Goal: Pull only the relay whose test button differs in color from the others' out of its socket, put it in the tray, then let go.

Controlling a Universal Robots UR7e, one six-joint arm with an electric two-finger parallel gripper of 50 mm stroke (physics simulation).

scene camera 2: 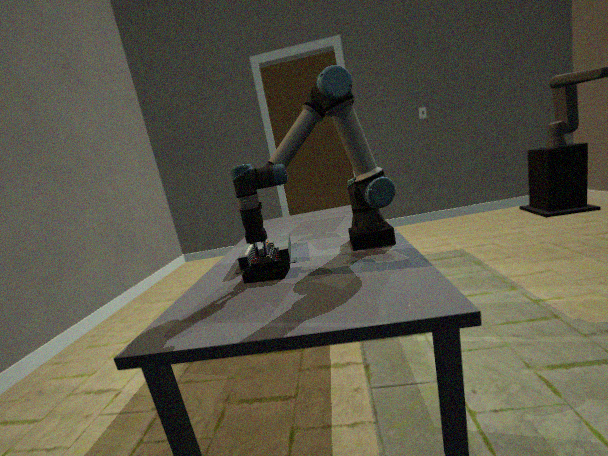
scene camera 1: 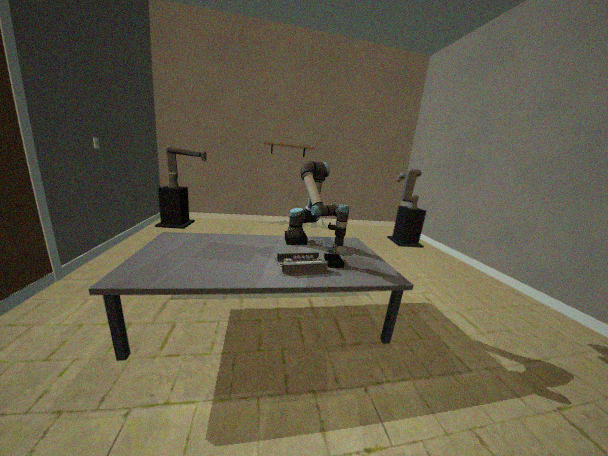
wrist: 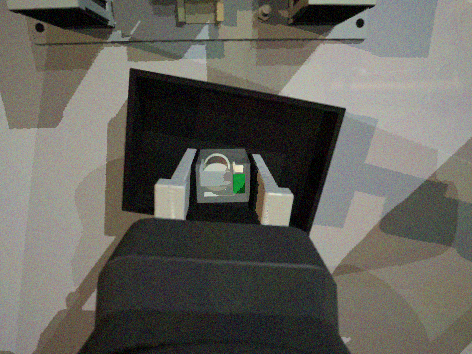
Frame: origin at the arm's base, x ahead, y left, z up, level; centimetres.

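Seen in the pictures: gripper, fingertip midpoint: (scene camera 2: 262,255) (scene camera 1: 334,252) (wrist: 222,168); arm's base, link origin: (scene camera 2: 368,227) (scene camera 1: 295,234).
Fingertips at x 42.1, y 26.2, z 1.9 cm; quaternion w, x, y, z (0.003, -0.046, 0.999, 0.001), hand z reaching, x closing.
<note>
Offsets run from my fingertips to a thing's top centre. "spot": to the spot under its first point. Level surfaces: height alone.
The relay with the green test button @[dx +0.0, dy -0.1, dz +3.2 cm] (wrist: 222,175) is clear-topped and upright between the fingers in the wrist view. My gripper (wrist: 222,168) (scene camera 2: 258,250) is shut on it. The black open tray @[dx -0.6, dy +0.8, dz -4.8 cm] (wrist: 237,90) (scene camera 1: 334,261) (scene camera 2: 266,272) lies under the gripper, turned slightly relative to it. The relay is over the tray's floor, within its walls as seen from above. How high the relay's bottom is, and whether it touches the tray, I cannot tell. The fingertips are small and dim in the scene views. The other relays' buttons cannot be made out now.
The relay panel (scene camera 1: 304,267) stands beside the tray on the table @[dz -8.3 cm] (scene camera 1: 200,260). Its near edge, with the ends of two grey ducts @[spot: dx +10.9, dy -7.4, dz -2.0 cm] (wrist: 60,7) and a rail @[spot: dx +3.5, dy -9.9, dz -7.9 cm] (wrist: 200,12), shows at the top of the wrist view. The arm's base (scene camera 2: 371,237) stands at the table's back.
</note>
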